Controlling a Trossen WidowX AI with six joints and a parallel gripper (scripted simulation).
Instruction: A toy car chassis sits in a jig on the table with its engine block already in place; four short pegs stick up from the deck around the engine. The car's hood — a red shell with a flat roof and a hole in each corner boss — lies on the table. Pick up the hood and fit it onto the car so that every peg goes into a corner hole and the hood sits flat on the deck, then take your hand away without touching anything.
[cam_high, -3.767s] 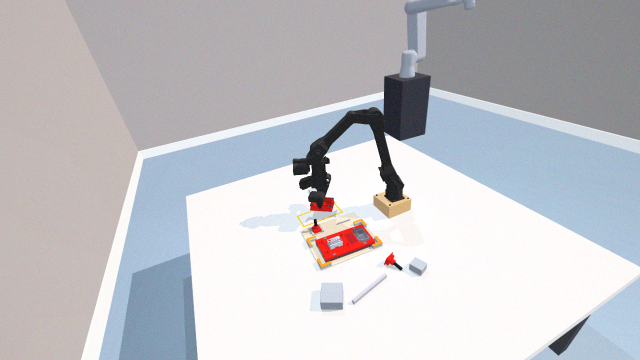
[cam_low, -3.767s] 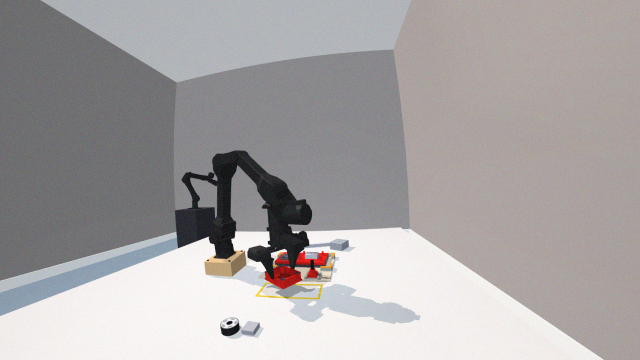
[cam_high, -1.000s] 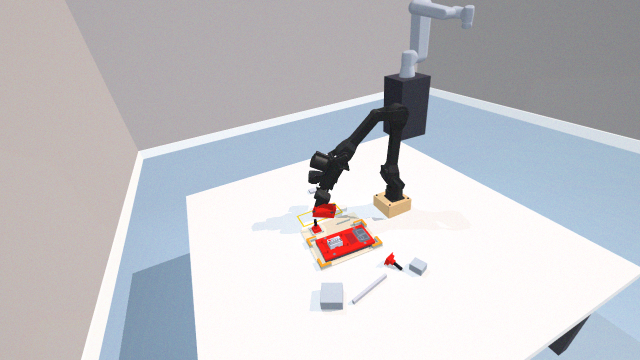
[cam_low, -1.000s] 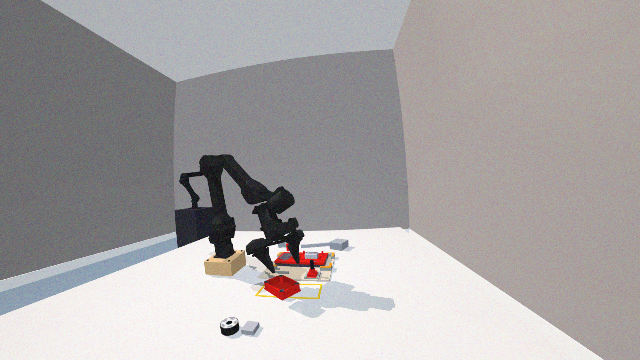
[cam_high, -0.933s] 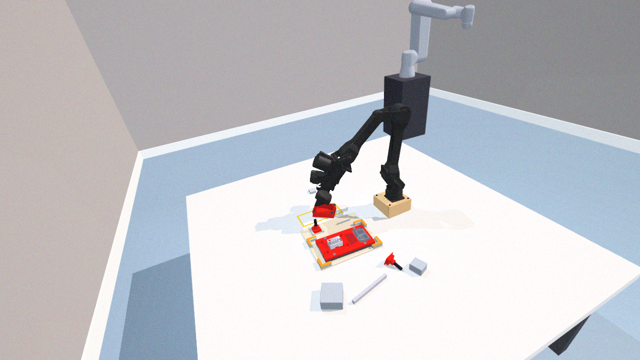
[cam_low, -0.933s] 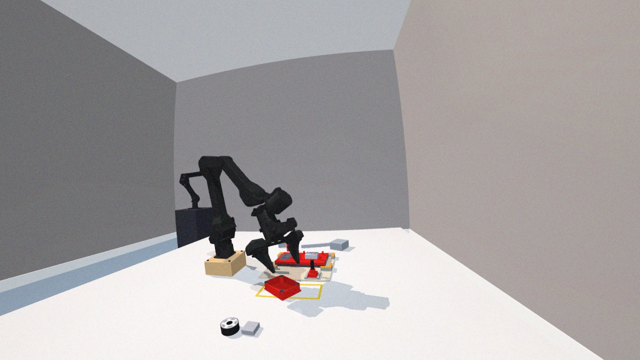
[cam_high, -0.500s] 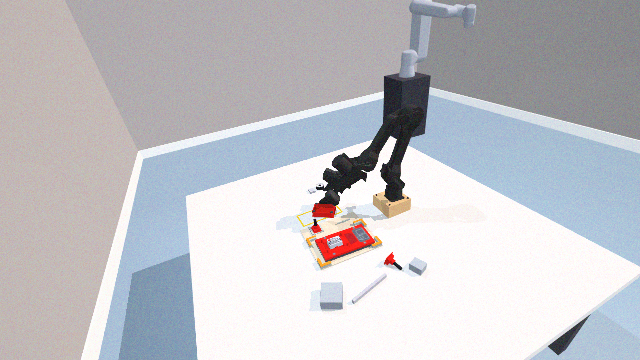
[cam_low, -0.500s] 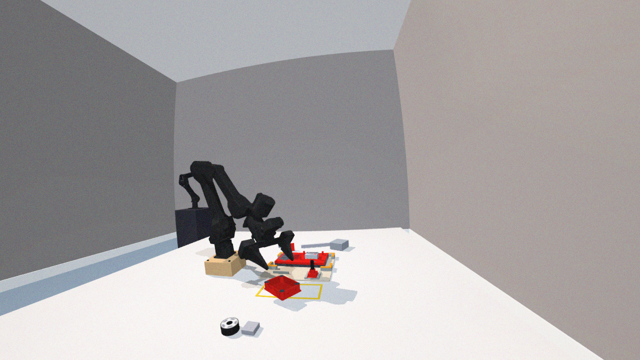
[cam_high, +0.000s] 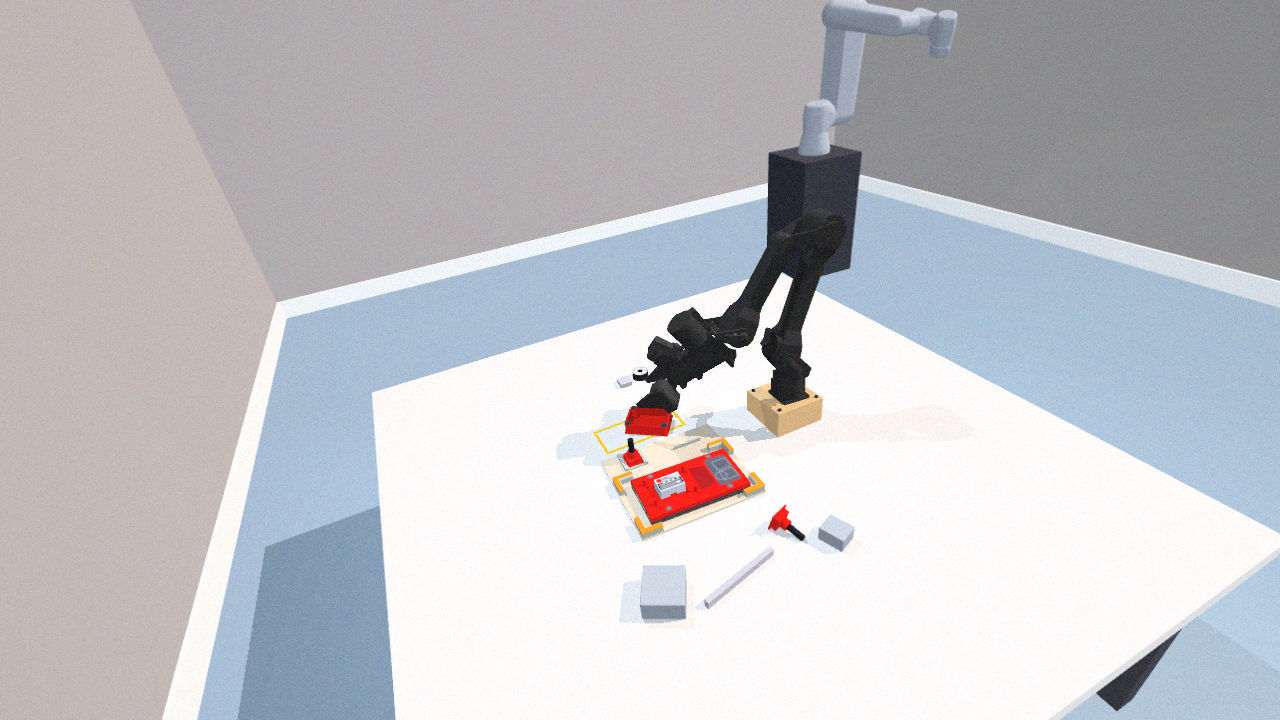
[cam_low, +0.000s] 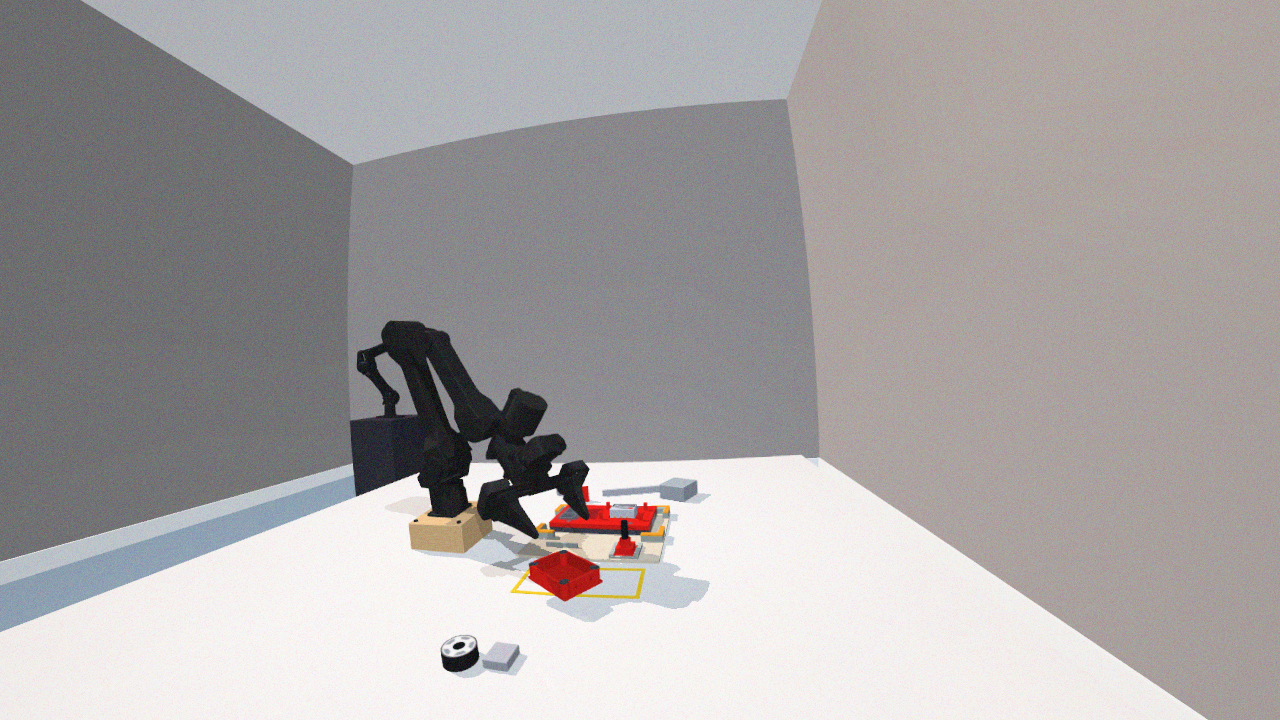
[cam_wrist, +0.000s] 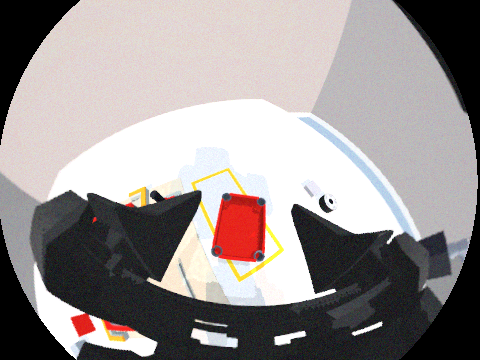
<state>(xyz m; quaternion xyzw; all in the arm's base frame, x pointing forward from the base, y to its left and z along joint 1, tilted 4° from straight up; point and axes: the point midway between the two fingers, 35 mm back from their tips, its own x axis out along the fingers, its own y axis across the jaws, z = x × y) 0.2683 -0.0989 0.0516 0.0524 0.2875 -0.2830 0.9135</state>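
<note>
Right now the red hood is 80 mm below my gripper tip and 10 mm behind it. Round my gripper tip: grey engine block 230 mm to the left, 60 mm below, 40 mm ahead; black wheel 190 mm to the right, 80 mm below, 60 mm behind; grey rod 440 mm to the left, 80 mm below, 10 mm ahead.
</note>
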